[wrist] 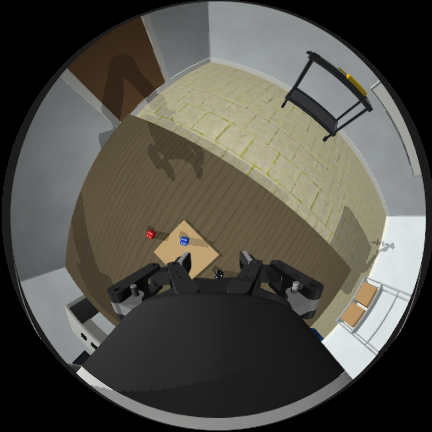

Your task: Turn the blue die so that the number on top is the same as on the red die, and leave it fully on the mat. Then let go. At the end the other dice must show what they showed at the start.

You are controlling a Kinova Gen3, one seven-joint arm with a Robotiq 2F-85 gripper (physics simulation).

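Frame: origin at the arm's base, x up, y back, z right, level; centimetres.
Seen in the pictures: gripper, between the fingertips: (214, 258).
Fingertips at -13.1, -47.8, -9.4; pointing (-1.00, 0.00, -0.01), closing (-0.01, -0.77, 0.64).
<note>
Pixels of each thing's middle, then the offset from my fingertips to it, as dx, dy, dz. Level surfaces: height alone.
- blue die, middle of its body: (184, 240) -17.9, +7.4, -4.7
- tan mat, middle of its body: (184, 253) -19.1, +10.4, -1.9
- red die, middle of its body: (150, 233) -18.3, +14.3, -12.6
- black die, middle of its body: (218, 274) -18.3, +7.0, +9.1
- wooden table, height of its surface: dx -19.3
The blue die (184, 241) sits on the tan mat (200, 255), toward the mat's upper left part in the view. The red die (151, 234) stands on the table, off the mat to its left. A black die (218, 274) lies on the table off the mat's lower right edge, seen between the finger bases. The numbers on the dice are too small to read. My gripper (214, 258) is open and empty, above the table. Its left finger covers a lower part of the mat, and the blue die lies beyond and left of the fingertips.
The wooden table (240, 200) ends at a tiled floor beyond. A black cart (314, 111) stands on that floor at the upper right. A grey open box (75, 320) is at the lower left, and a white rack with tan boxes (365, 293) is at the lower right.
</note>
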